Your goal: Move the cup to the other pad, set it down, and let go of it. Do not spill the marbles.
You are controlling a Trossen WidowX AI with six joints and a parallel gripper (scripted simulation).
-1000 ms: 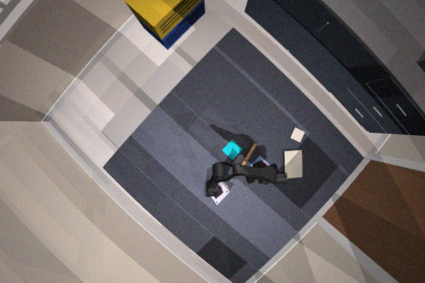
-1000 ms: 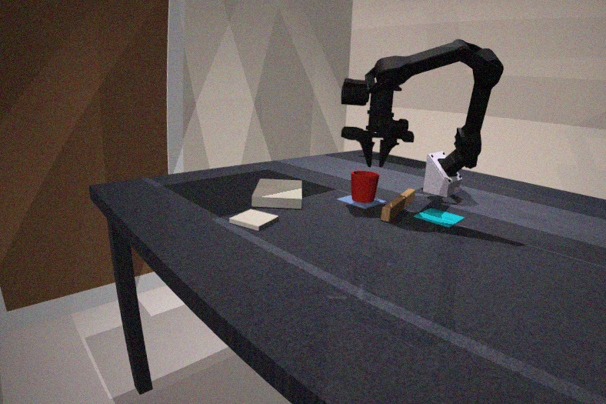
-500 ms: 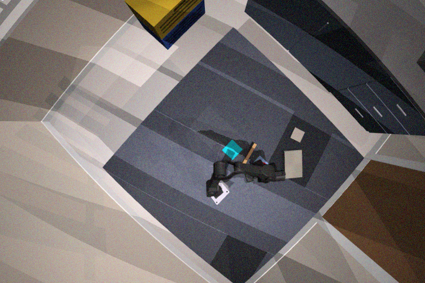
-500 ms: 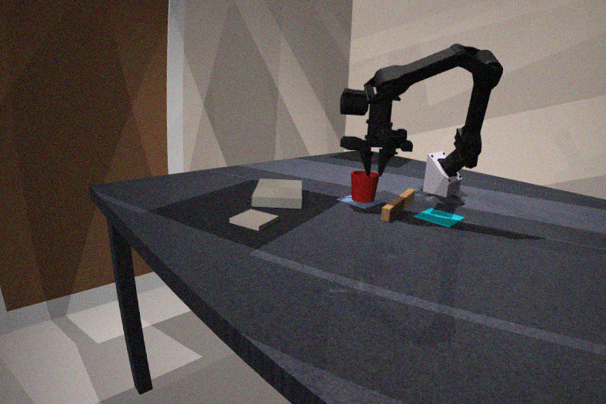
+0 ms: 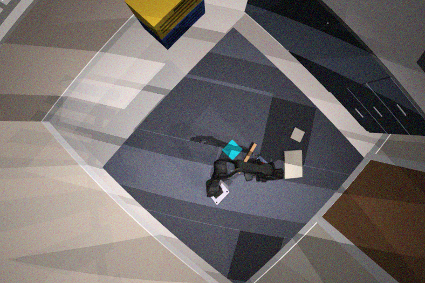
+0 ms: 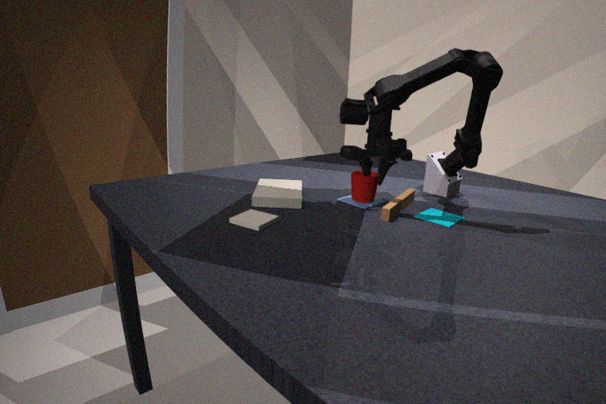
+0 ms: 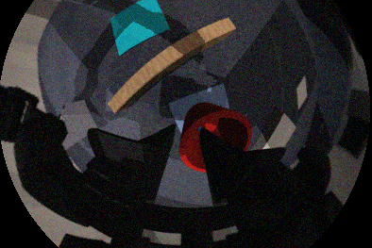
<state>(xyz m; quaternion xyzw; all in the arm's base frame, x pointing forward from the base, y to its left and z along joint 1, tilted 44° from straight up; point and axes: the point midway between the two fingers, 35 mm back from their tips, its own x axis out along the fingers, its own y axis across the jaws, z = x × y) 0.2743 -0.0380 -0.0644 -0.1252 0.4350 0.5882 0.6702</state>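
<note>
My gripper tip is 30 mm short of the pale blue pad, 10 mm to the left of it and 50 mm above it. Also, from my gripper tip: red cup (30 mm ahead, 10 mm to the right); then cyan pad (30 mm behind, 190 mm to the left, 50 mm below); then wooden block (90 mm to the left, 40 mm below).
</note>
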